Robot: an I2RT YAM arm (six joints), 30 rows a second.
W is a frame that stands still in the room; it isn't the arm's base.
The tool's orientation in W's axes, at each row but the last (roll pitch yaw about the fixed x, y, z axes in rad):
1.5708, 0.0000, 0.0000
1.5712, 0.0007, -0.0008
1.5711, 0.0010, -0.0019
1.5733, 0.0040, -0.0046
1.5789, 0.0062, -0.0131
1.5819, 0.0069, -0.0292
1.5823, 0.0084, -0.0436
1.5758, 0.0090, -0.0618
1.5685, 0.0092, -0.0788
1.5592, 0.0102, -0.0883
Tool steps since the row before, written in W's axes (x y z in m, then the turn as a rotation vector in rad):
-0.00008, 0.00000, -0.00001, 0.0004, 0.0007, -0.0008
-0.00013, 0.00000, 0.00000, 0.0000, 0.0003, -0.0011
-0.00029, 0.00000, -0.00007, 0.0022, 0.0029, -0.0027
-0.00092, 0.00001, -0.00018, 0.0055, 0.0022, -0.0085
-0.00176, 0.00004, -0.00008, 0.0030, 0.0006, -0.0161
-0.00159, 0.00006, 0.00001, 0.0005, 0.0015, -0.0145
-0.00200, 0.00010, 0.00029, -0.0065, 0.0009, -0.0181
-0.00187, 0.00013, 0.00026, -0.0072, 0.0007, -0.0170
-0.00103, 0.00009, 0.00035, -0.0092, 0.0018, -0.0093
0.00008, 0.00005, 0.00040, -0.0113, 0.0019, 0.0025
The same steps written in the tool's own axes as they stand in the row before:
-0.00008, -0.00001, 0.00000, 0.0004, -0.0008, -0.0007
-0.00013, 0.00000, 0.00000, 0.0000, -0.0011, -0.0003
-0.00029, -0.00007, 0.00000, 0.0022, -0.0027, -0.0029
-0.00092, -0.00018, -0.00001, 0.0055, -0.0085, -0.0022
-0.00176, -0.00009, -0.00002, 0.0031, -0.0161, -0.0005
-0.00159, 0.00000, -0.00001, 0.0006, -0.0145, -0.0014
-0.00200, 0.00027, -0.00002, -0.0064, -0.0182, -0.0004
-0.00188, 0.00024, -0.00002, -0.0071, -0.0171, -0.0002
-0.00104, 0.00034, -0.00001, -0.0092, -0.0094, -0.0011
0.00007, 0.00040, -0.00005, -0.0114, 0.0024, -0.0009

